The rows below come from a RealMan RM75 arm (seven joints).
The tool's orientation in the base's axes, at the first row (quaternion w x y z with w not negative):
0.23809 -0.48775 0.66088 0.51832
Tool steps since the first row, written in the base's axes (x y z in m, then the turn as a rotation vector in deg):
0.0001 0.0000 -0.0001 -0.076 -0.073 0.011
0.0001 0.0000 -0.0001 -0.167 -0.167 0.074
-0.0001 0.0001 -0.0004 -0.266 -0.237 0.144
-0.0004 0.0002 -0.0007 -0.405 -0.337 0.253
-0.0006 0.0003 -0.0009 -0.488 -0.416 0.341
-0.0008 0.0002 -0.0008 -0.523 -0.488 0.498
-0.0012 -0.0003 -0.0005 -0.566 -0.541 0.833
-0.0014 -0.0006 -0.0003 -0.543 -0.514 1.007
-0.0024 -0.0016 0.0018 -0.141 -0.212 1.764
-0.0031 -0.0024 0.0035 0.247 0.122 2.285
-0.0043 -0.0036 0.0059 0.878 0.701 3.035
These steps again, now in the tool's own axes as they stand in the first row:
0.0000 -0.0001 0.0000 0.051 0.074 -0.056
0.0000 -0.0001 0.0000 0.074 0.185 -0.147
0.0003 -0.0001 0.0003 0.085 0.305 -0.217
0.0007 0.0000 0.0005 0.093 0.480 -0.320
0.0009 0.0001 0.0007 0.086 0.595 -0.408
0.0009 0.0003 0.0006 0.001 0.698 -0.522
0.0010 0.0008 0.0001 -0.236 0.889 -0.679
0.0011 0.0011 -0.0002 -0.398 0.947 -0.720
0.0001 0.0030 -0.0016 -1.305 0.927 -0.784
-0.0006 0.0044 -0.0028 -2.024 0.813 -0.733
-0.0016 0.0066 -0.0045 -3.129 0.582 -0.585

